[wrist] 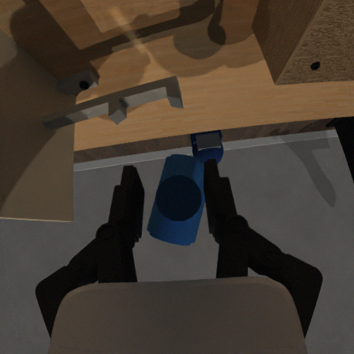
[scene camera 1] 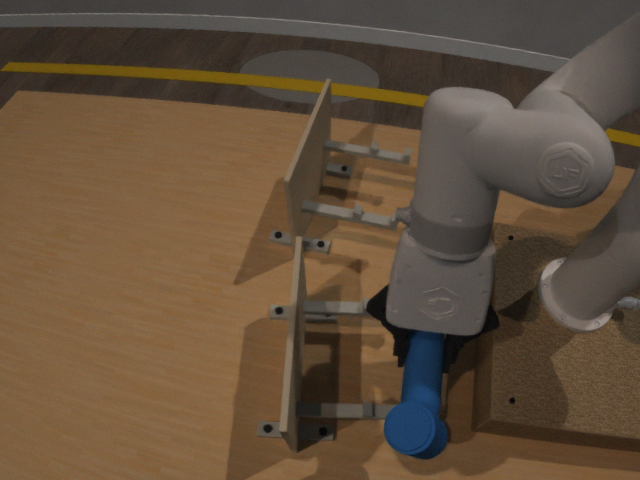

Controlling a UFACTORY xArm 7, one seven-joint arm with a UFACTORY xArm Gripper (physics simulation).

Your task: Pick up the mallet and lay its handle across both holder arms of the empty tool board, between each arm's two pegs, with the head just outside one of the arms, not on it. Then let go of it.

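Frame: origin at the arm's base, x ahead, y left, z up, level; millimetres.
Where they show: gripper, between the fingertips: (scene camera 1: 422, 361); arm's base, origin of its link: (scene camera 1: 574, 294).
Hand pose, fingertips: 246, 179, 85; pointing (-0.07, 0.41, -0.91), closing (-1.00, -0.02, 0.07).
Things, the pixels of their centre, and the offset from my fingertips, as dx, dy, dz. "*": a spot on its surface instead.
- round head, a spot on its surface: (scene camera 1: 415, 430) * +6, +90, +48
- second tool board, middle of its body: (scene camera 1: 342, 173) +156, -334, -73
My gripper (scene camera 1: 424, 344) (wrist: 172, 186) is shut on the blue mallet. In the scene view its handle (scene camera 1: 424, 369) sticks out from under the wrist toward the front and ends in the round head (scene camera 1: 415, 430). In the wrist view the mallet (wrist: 177, 201) shows between the black fingers. The mallet hangs just right of the near tool board (scene camera 1: 292, 343), past the tips of its two holder arms. The head is beside the outer end of the front arm (scene camera 1: 344, 410) (wrist: 116, 102). The rear arm (scene camera 1: 334, 308) ends by the wrist. Neither arm carries anything.
A second tool board (scene camera 1: 310, 157) with two bare arms stands further back. A raised cork-topped block (scene camera 1: 523, 324) (wrist: 316, 35) lies right of the gripper, with a white rim at the right edge. The table's front edge is close below the mallet head.
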